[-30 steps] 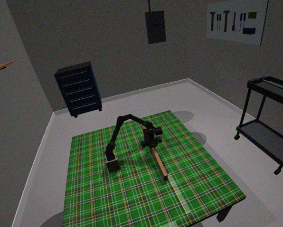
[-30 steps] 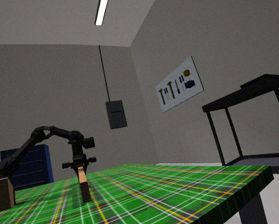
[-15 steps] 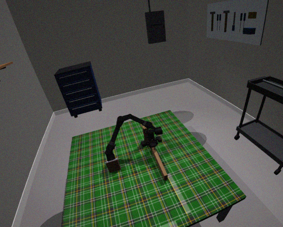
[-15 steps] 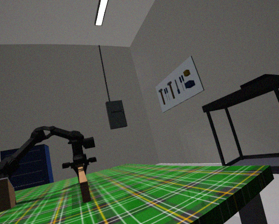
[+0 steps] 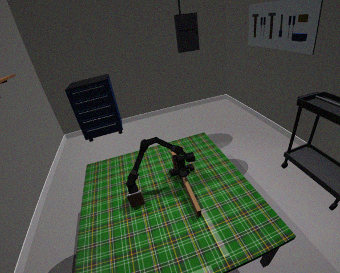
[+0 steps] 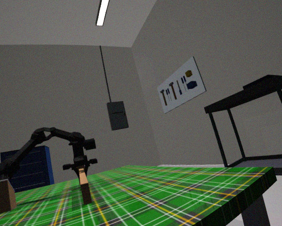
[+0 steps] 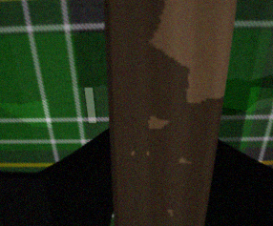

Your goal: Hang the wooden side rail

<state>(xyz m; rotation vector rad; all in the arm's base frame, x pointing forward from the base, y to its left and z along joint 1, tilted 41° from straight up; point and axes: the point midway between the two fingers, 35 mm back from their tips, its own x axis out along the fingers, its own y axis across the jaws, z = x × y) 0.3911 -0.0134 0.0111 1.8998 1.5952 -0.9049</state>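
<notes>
Now: gripper tip 30 mm short of the headboard post, 160 mm to the right of it and 40 mm below it.
</notes>
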